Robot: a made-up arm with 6 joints.
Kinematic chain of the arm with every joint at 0, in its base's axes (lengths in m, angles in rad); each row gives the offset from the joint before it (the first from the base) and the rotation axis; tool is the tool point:
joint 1: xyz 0 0 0.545 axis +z
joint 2: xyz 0 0 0 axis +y
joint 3: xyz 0 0 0.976 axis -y
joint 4: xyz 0 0 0 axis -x
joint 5: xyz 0.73 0 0 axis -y
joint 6: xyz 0 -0.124 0 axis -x
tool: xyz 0 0 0
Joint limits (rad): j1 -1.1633..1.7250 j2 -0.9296..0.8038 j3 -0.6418..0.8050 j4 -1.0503..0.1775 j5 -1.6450..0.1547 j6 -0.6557..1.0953
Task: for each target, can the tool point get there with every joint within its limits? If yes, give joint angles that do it. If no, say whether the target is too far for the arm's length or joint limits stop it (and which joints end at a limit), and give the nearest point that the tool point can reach.
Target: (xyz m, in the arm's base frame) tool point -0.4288 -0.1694 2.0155
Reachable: yes | joints 0.1053 -0.6782 0.6769 -0.0984 -1.2319 -0.2867
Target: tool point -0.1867 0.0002 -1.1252
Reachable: no: joint limits stop it (at a limit: joint 1, joint 2, joint 3, joint 4) | nearest point -0.0446 0.6885 0.4846 | short by 1.757 m
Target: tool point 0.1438 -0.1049 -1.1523
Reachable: no: joint limits stop it (at a limit: joint 2, joint 3, joint 4) | nearest point 0.5574 -0.4066 0.4846 | short by 1.715 m
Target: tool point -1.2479 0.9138 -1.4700
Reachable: no: too far | nearest point -0.0633 0.8089 0.4921 | short by 2.294 m
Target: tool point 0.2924 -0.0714 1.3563
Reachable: yes | joints 0.0541 -0.4734 -0.4313 -0.7915 -1.0863 0.8966
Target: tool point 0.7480 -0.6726 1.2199
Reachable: yes | joints -0.6434 0.3241 0.0939 -0.7660 -1.3528 0.0614
